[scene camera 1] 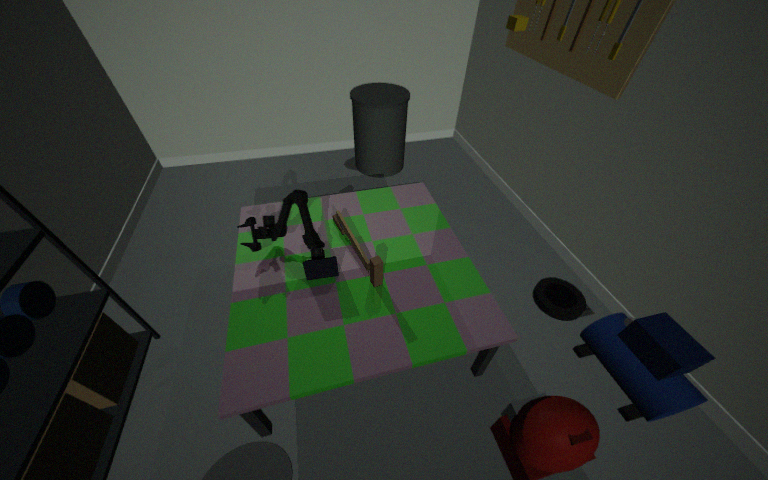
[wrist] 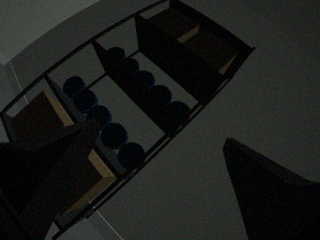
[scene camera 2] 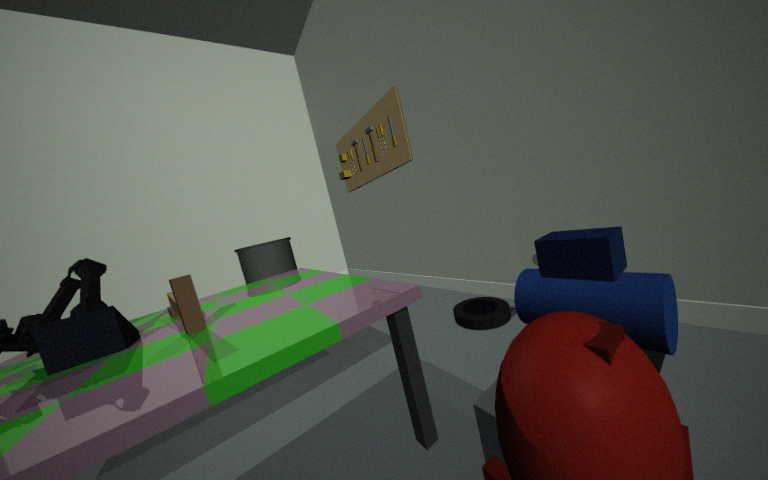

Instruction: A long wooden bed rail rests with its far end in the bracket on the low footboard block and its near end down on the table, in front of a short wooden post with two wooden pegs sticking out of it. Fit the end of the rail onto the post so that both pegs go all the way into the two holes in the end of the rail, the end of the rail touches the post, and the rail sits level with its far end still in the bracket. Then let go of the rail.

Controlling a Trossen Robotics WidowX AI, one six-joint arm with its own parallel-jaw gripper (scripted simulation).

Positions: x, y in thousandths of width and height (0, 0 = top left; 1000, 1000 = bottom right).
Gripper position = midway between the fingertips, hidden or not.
Note:
The gripper (wrist: 511, 565) is open, holding nothing. Further things: a short wooden post (scene camera 2: 239, 603).

